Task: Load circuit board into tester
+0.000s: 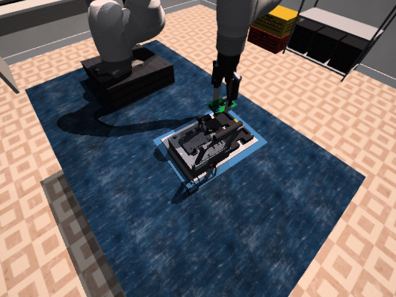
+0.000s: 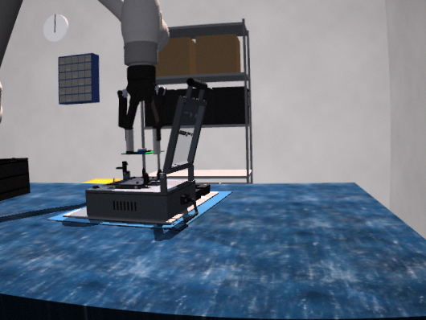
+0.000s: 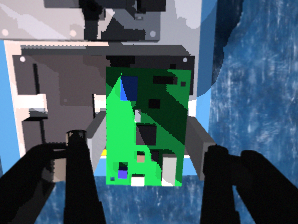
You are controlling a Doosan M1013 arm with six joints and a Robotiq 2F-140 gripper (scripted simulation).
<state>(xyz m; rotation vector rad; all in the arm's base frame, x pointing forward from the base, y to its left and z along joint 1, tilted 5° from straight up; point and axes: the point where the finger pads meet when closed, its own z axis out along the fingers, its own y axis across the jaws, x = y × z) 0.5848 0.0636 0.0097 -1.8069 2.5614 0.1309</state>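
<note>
Now: hand 2 cm above the green circuit board. From my hand the other things lie so: latch hook (11 cm to the right, 5 cm below, 4 cm behind); then tester lid (22 cm to the right, 12 cm ahead, 4 cm above); then tester plate (18 cm to the right, 7 cm below, 1 cm ahead).
</note>
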